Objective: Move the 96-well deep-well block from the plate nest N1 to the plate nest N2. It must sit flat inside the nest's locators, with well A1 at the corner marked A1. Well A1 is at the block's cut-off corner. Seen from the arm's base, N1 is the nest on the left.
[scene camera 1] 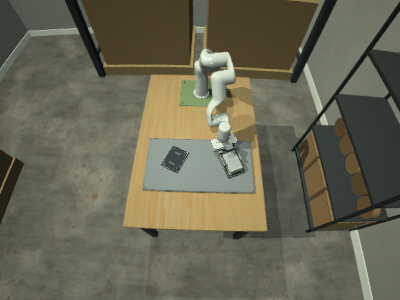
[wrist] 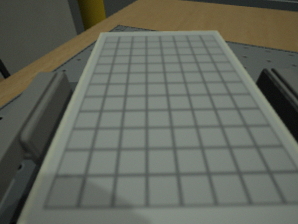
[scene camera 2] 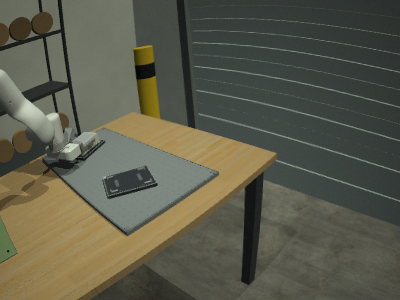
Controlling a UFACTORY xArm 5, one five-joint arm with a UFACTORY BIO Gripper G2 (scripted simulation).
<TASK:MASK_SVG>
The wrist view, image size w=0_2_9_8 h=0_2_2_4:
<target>my gripper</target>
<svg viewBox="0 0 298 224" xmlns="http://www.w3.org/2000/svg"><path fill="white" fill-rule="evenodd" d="M64 72L59 72L58 74L57 72L37 73L0 123L0 203L23 159L31 159L37 165L44 162L51 142L73 95L69 80ZM265 68L262 70L256 85L298 143L298 75L290 68Z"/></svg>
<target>white 96-well deep-well block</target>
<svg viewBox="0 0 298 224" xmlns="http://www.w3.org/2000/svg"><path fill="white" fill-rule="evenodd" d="M17 224L298 224L298 143L218 31L102 32L98 37Z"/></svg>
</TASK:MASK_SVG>
